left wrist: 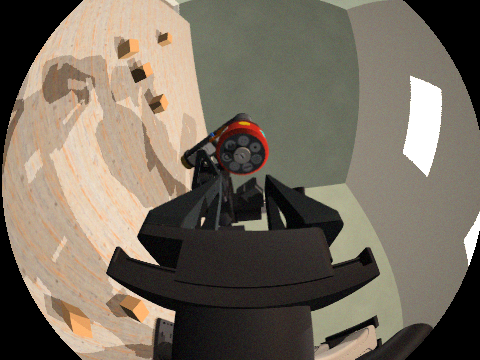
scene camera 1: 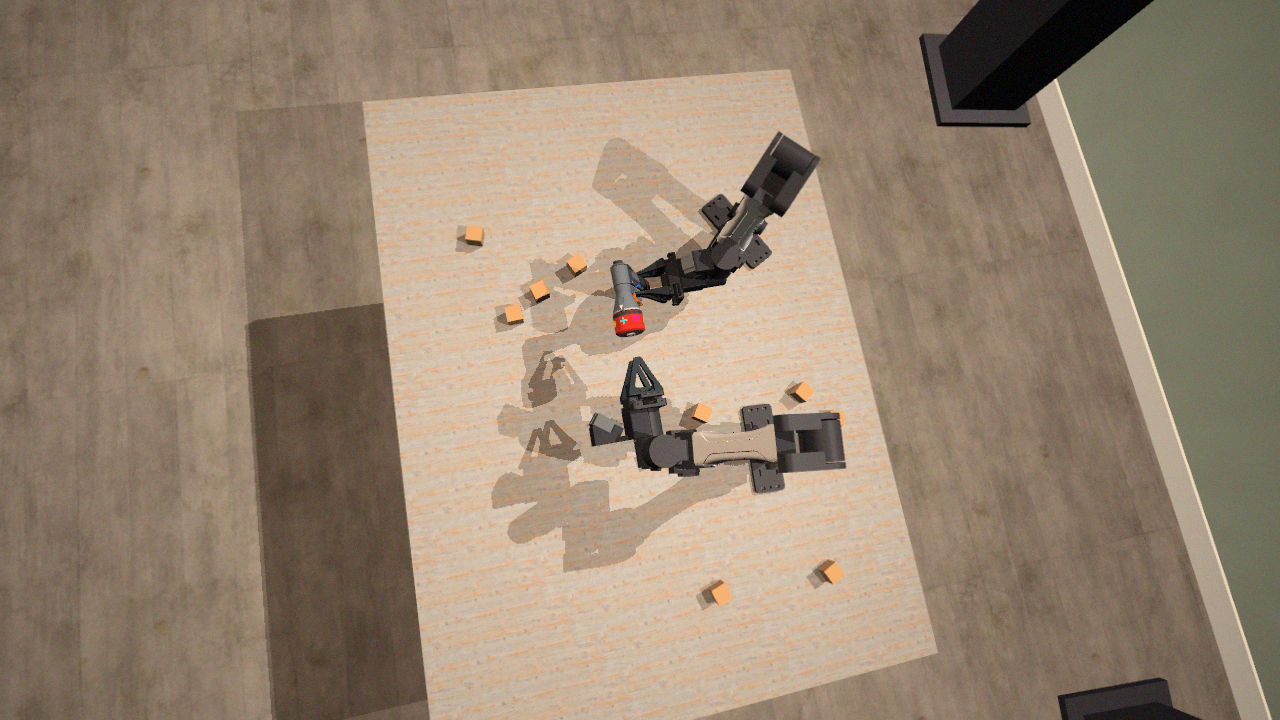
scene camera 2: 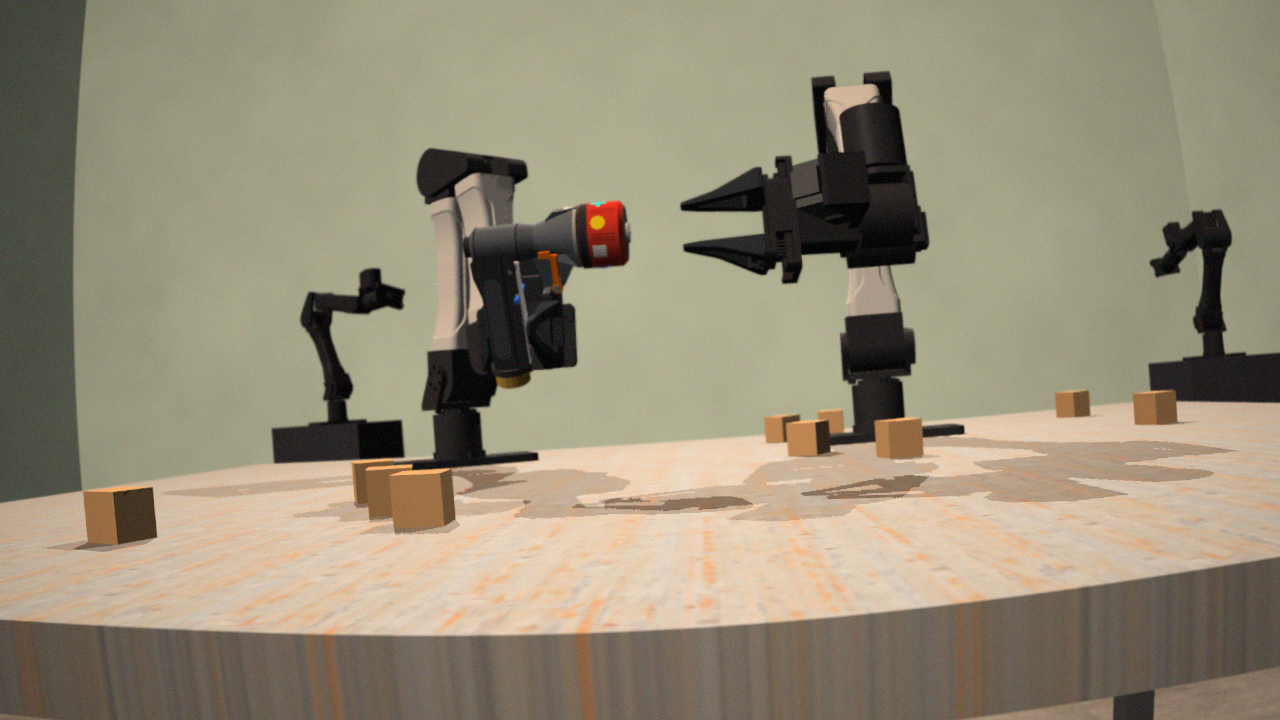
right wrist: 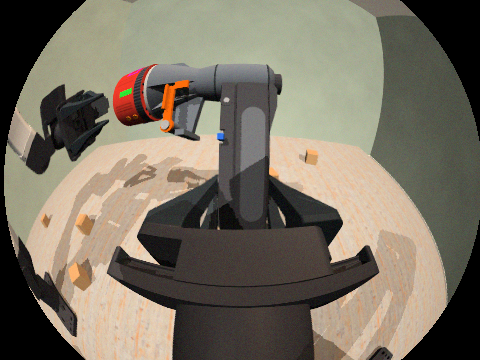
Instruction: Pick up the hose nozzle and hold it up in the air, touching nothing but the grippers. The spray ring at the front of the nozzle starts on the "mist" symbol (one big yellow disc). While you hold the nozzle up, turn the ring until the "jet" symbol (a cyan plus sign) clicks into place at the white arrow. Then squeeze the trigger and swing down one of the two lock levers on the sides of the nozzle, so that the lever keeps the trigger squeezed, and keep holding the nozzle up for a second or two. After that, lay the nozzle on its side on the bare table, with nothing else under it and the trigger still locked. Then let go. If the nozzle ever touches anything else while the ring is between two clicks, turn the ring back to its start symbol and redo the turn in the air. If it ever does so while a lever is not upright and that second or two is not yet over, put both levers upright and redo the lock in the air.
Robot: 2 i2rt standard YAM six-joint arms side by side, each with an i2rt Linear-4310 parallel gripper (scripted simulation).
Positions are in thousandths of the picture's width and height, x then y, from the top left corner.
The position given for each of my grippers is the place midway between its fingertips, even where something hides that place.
In view: my left gripper (scene camera 2: 533, 316), my right gripper (scene camera 2: 397, 459), a grey hose nozzle (scene camera 2: 386, 347), a cube (scene camera 2: 629, 609), a cube (scene camera 2: 93, 716) and a cube (scene camera 2: 332, 692).
The grey hose nozzle also shows in the left wrist view (left wrist: 391, 457), in scene camera 1 (scene camera 1: 487, 384) and in the right wrist view (right wrist: 518, 260). My left gripper shows as well in the left wrist view (left wrist: 507, 504), in scene camera 1 (scene camera 1: 496, 498) and in the right wrist view (right wrist: 214, 304). My right gripper also shows in scene camera 1 (scene camera 1: 493, 397) and in the right wrist view (right wrist: 505, 501).
